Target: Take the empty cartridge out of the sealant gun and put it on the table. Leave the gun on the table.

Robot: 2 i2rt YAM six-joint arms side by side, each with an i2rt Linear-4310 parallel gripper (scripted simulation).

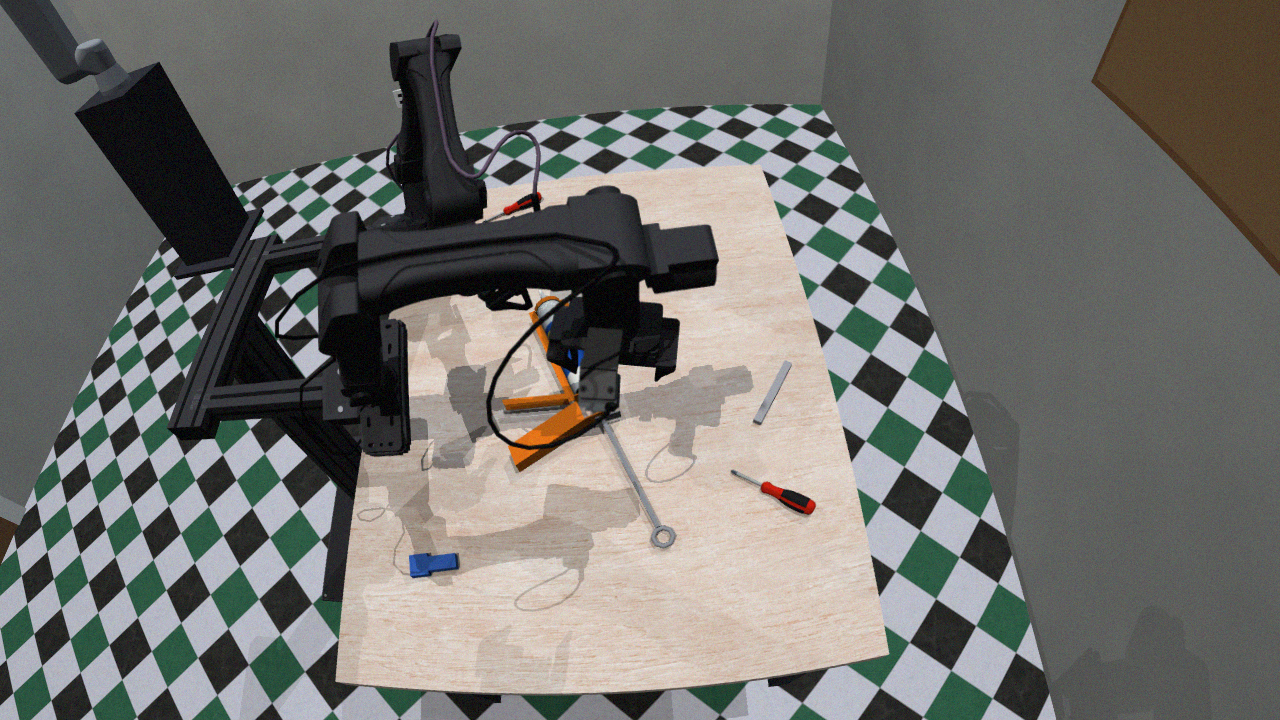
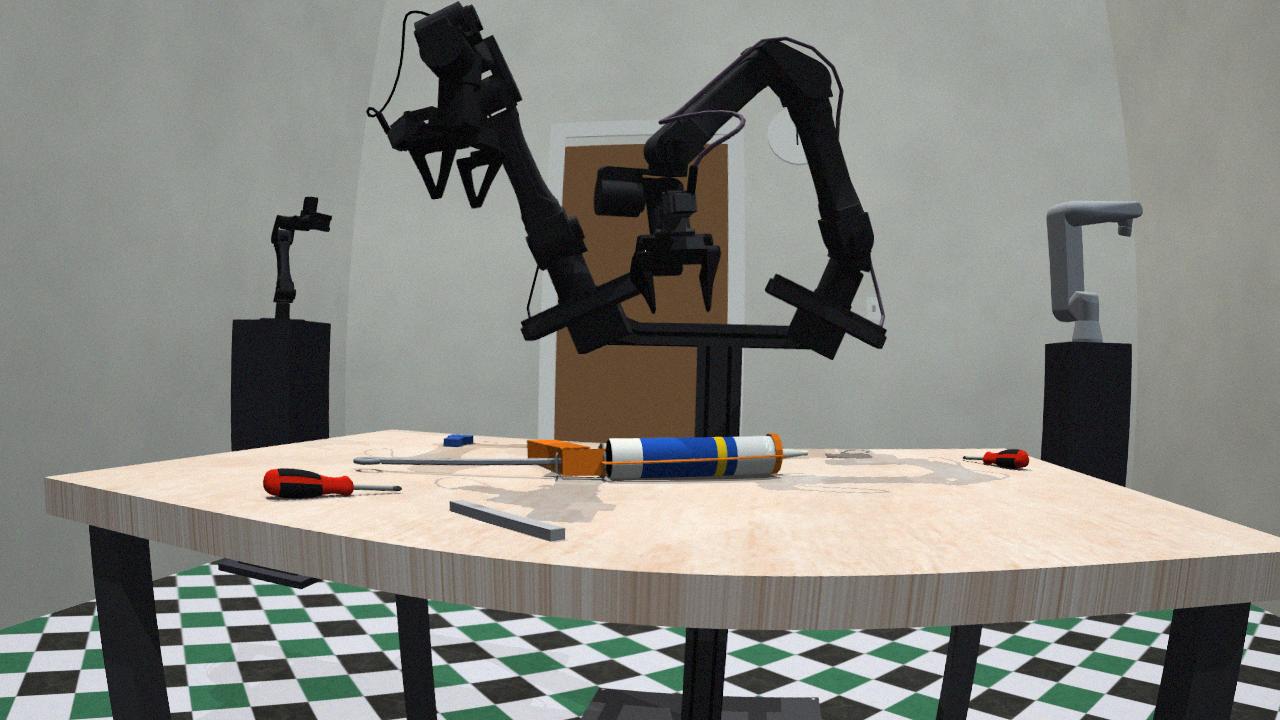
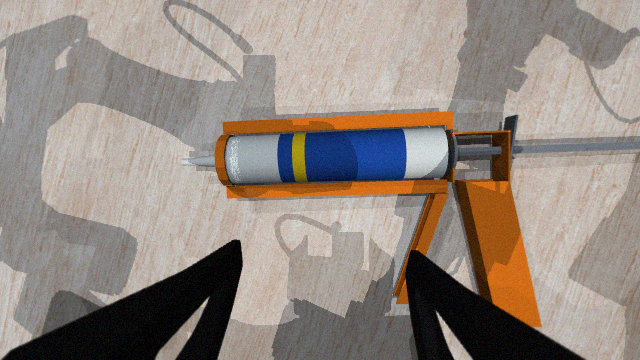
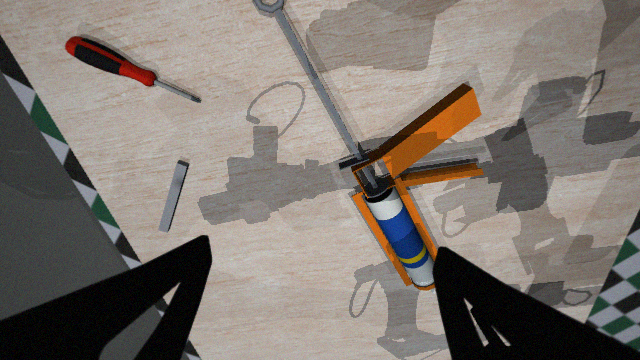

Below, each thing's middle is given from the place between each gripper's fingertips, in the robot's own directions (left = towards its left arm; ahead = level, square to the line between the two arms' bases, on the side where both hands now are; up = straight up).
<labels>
Now: left hand [image 2: 681, 310] 200 mm above the orange sealant gun [image 3: 489, 214], 130 mm to the left of it and 70 mm short of it. Round my left hand: grey bar [image 2: 538, 529] 410 mm ahead, 210 mm below, 100 mm to the right.
Right now the orange sealant gun is 32 cm below my right hand [image 1: 616, 373], 13 cm to the left of it and 8 cm behind it. Round my right hand: grey bar 34 cm below, 26 cm ahead, 16 cm to the left.
</labels>
